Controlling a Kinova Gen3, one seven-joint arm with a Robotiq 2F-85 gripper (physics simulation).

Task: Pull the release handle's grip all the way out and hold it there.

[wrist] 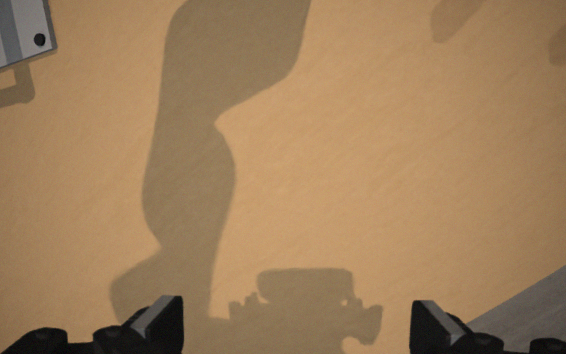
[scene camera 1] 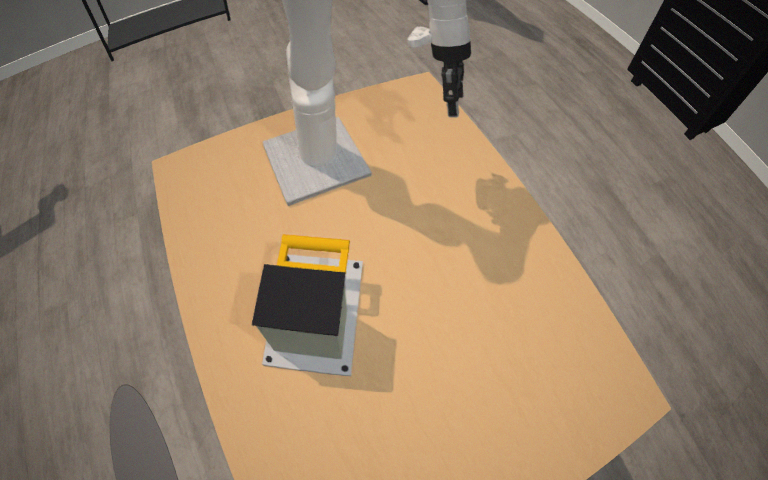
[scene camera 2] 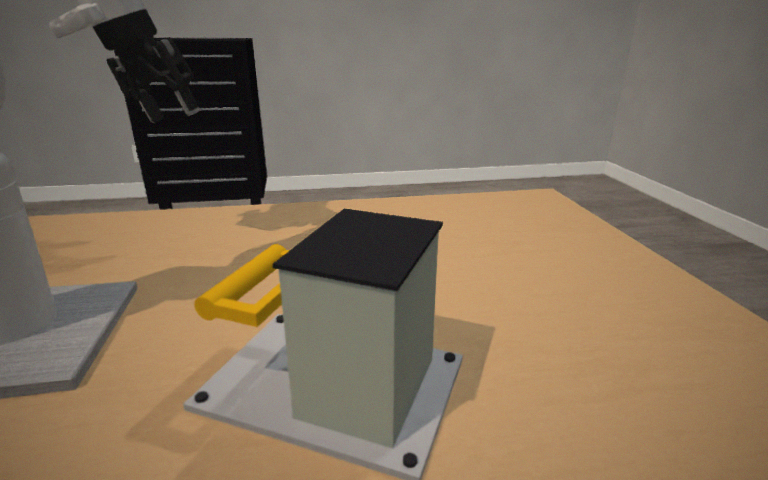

Scene:
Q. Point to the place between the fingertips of my gripper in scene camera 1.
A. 456, 106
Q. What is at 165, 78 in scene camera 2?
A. My gripper.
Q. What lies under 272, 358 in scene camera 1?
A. A light grey plate.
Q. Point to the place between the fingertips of my gripper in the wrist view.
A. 296, 325

